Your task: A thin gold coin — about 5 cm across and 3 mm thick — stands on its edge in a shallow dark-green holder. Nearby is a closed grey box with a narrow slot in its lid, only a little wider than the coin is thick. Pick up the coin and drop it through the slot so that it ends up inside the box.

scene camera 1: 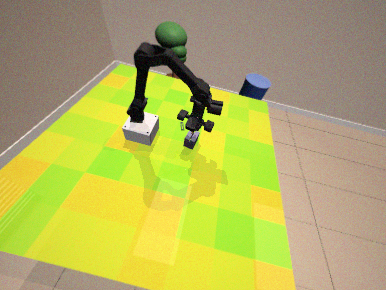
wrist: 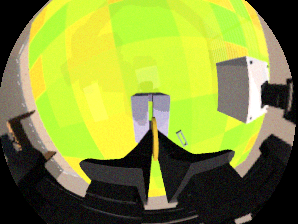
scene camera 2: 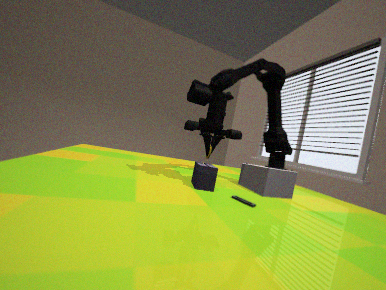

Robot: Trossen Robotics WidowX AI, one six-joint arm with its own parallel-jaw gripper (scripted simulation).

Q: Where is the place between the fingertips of my gripper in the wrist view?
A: At 152, 132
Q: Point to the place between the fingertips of my gripper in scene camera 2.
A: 207, 155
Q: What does my gripper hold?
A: A thin gold coin.
